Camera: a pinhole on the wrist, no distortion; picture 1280 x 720 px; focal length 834.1 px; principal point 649.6 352.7 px. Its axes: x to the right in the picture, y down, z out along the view. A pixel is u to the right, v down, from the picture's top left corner.
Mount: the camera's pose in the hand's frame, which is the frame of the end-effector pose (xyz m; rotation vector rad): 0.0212 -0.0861 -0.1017 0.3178 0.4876 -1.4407
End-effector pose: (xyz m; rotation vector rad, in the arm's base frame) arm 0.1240 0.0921 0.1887 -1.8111 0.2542 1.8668
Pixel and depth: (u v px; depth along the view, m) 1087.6 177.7 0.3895
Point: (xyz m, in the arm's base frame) 0.2281 0.5507 0.3009
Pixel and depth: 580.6 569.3 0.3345
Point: 0.0648 0.4025 0.1092
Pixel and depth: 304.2 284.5 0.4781
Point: -0.1607 0.4275 0.2276
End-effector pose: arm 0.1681 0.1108 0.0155 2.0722 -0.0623 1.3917
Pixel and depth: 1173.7 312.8 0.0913
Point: 0.2075 0.2916 -0.0309
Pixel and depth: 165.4 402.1 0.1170
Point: 0.2432 0.1724 0.0009
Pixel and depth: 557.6 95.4 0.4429
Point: 0.5025 0.1483 -0.2427
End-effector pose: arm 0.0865 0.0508 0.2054 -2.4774 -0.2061 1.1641
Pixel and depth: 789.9 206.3 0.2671
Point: 0.0185 0.3239 0.2410
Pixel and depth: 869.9 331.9 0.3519
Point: 0.0190 0.4240 0.2105
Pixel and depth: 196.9 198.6 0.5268
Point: -0.3107 0.2872 -0.0229
